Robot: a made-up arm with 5 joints.
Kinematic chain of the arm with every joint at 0, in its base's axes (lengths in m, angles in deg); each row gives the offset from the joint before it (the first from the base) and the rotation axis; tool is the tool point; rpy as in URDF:
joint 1: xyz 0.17 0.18 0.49 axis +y
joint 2: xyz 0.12 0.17 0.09 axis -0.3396 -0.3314 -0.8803
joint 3: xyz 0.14 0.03 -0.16 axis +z
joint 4: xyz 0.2 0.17 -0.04 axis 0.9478 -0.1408 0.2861
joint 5: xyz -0.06 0 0.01 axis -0.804 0.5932 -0.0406
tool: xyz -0.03 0 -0.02 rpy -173.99 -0.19 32.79
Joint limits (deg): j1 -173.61..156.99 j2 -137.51..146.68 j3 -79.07..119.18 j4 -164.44..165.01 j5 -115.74..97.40
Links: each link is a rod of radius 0.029 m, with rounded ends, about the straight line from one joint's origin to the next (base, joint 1, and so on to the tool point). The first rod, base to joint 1, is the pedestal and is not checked.
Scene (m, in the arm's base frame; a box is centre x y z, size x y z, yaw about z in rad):
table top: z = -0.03
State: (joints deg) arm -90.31 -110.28 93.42 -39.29 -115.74
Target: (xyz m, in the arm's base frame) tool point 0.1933 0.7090 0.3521
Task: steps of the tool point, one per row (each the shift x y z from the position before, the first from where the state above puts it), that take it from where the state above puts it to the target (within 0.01 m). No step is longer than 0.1 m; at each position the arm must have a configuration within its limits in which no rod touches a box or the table.
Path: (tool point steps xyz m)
1: -0.0267 0.0433 -0.0523
2: -0.0114 0.0624 -0.0443
3: 0.0039 0.0764 -0.0288
4: 0.0168 0.0836 -0.0076
5: 0.0258 0.0831 0.0169
6: 0.0297 0.0752 0.0419
7: 0.0282 0.0605 0.0643

